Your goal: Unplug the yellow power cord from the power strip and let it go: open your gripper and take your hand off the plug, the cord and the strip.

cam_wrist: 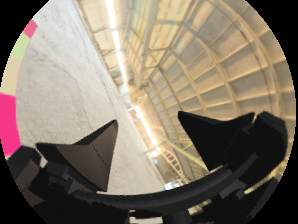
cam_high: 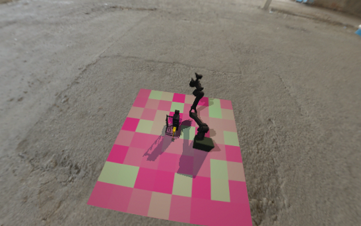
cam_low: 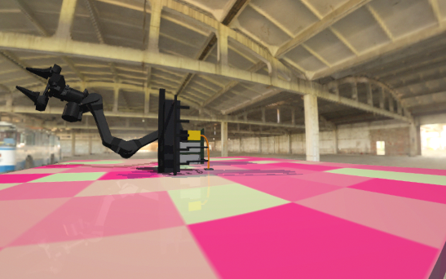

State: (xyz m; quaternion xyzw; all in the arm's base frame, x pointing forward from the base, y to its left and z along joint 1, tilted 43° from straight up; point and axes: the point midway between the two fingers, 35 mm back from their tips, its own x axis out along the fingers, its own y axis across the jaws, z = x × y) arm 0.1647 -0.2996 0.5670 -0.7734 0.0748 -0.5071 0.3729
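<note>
Now: the yellow plug 600 mm to the left of my gripper tip, 190 mm below it and 100 mm ahead of it.
</note>
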